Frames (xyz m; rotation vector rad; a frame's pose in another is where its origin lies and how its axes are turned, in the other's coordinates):
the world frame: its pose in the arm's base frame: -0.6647 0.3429 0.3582 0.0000 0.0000 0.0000
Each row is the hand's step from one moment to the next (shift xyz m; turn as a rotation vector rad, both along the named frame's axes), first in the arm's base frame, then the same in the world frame.
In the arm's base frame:
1: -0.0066 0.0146 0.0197 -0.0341 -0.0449 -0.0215
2: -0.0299 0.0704 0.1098 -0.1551 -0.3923 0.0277
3: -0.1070 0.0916 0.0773 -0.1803 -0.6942 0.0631
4: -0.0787 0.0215 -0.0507 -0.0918 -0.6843 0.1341
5: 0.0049 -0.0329 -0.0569 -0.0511 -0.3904 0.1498
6: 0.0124 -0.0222 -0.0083 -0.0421 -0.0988 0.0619
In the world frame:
1: -0.0066 0.0146 0.0197 -0.0341 -0.0449 -0.0215
2: -0.0299 0.0704 0.1098 -0.1551 -0.3923 0.0277
3: -0.1070 0.0916 0.0773 -0.1803 -0.6942 0.0631
4: -0.0787 0.0215 -0.0507 -0.0918 -0.6843 0.1341
5: 0.0049 -0.0329 -0.0569 -0.0511 -0.3904 0.1498
6: 0.0124 -0.0222 -0.0083 -0.0421 -0.0988 0.0619

